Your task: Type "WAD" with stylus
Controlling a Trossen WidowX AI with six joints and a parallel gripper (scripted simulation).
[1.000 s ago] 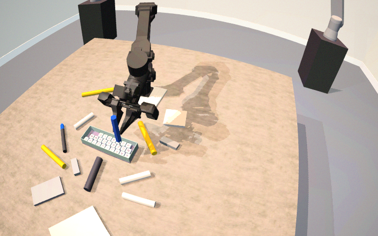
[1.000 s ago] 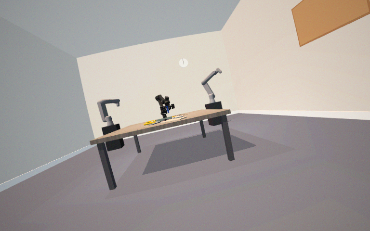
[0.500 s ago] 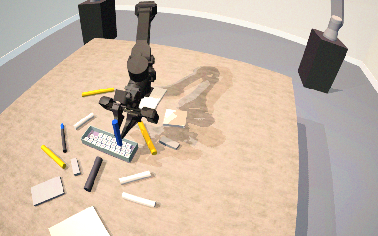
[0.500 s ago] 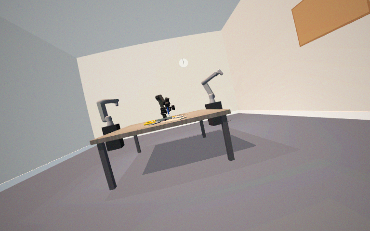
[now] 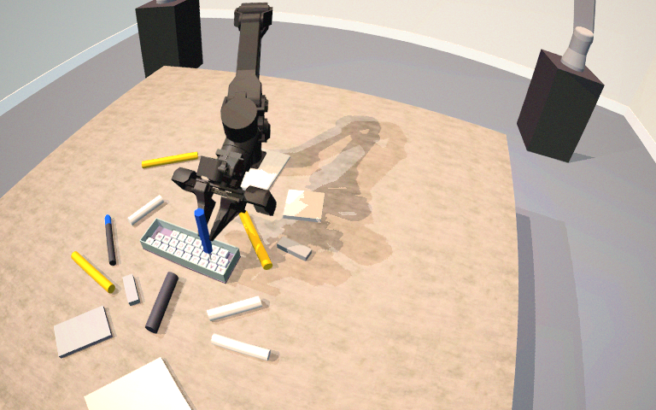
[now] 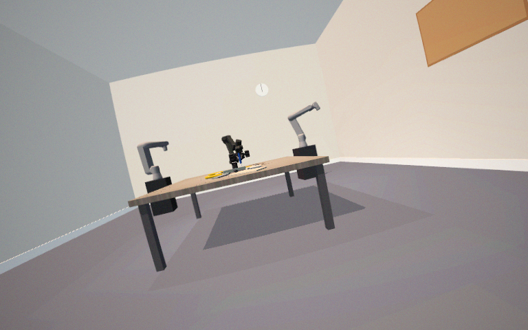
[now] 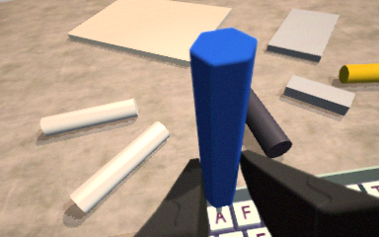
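The W key lies 140 mm to the right of my gripper tip, 80 mm below it and 30 mm behind it. From my gripper tip the other things lie so: blue stylus (20 mm below); yellow cylinder (270 mm behind, 250 mm to the right, 80 mm below).
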